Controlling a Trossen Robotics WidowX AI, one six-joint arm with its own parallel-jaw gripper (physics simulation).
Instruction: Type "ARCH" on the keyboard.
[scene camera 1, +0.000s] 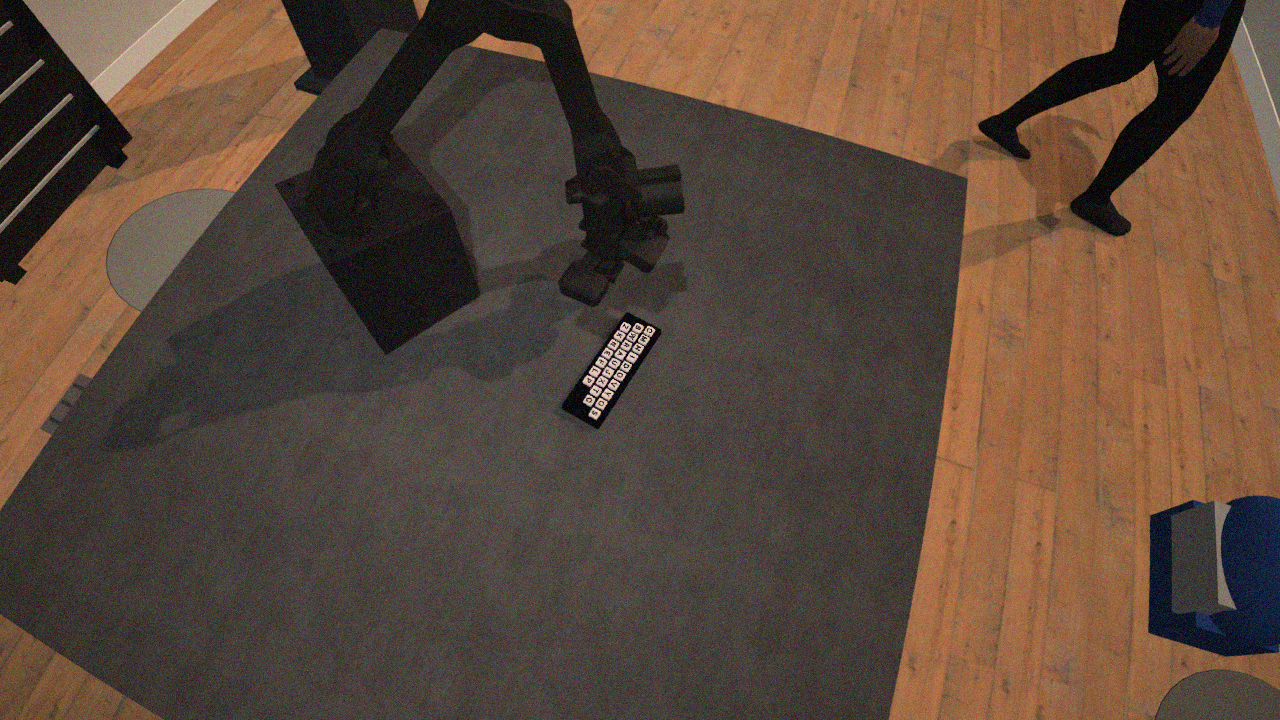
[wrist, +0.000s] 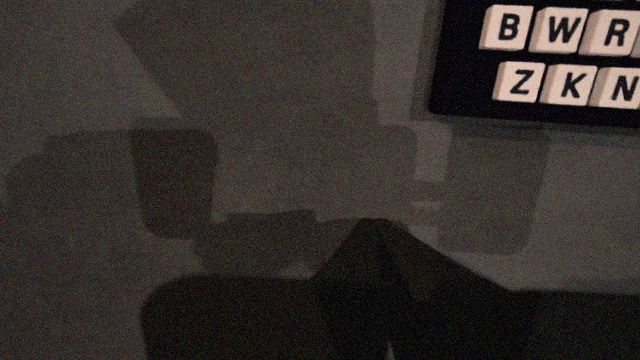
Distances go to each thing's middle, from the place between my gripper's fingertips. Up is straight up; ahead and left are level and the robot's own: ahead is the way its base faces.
Now: the black keyboard (scene camera 1: 599, 388) 60 mm ahead of my hand, 120 mm to the right of it and 30 mm below it.
